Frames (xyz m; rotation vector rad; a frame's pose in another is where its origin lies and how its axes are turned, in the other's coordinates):
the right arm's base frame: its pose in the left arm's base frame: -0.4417 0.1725 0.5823 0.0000 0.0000 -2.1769
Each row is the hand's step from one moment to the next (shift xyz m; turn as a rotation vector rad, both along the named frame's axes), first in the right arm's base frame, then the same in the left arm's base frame.
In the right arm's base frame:
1: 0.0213 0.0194 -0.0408 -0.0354 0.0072 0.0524
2: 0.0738 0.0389 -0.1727 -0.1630 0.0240 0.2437
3: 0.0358 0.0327 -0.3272 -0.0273 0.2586 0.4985
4: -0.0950 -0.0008 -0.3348 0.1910 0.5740 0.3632
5: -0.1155 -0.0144 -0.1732 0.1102 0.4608 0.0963
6: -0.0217 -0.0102 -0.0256 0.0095 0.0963 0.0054
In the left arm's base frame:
1: 0.0038 -0.0286 -0.0408 0.0261 0.0250 0.0524
2: -0.0101 -0.0828 -0.1727 0.1126 0.1203 0.2437
3: 0.0065 -0.0481 -0.3272 0.2281 -0.1249 0.4985
4: 0.0535 0.0785 -0.3348 0.3629 -0.4840 0.3632
5: 0.0540 0.1031 -0.1732 0.3159 -0.3531 0.0963
6: 0.0040 0.0236 -0.0256 0.0737 -0.0627 0.0054

